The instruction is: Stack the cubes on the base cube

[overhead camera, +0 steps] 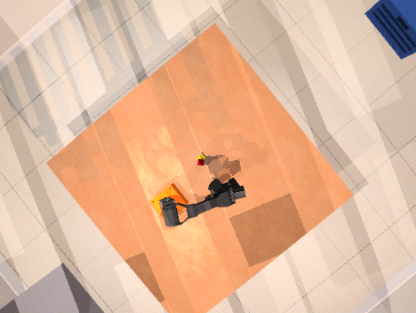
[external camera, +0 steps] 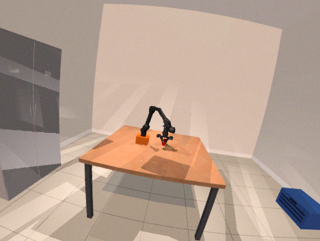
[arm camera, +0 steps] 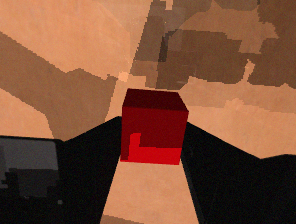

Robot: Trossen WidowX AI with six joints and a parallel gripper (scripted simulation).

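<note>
Now: gripper tip 20 cm to the right of the yellow cube, 6 cm above it and 3 cm short of it.
</note>
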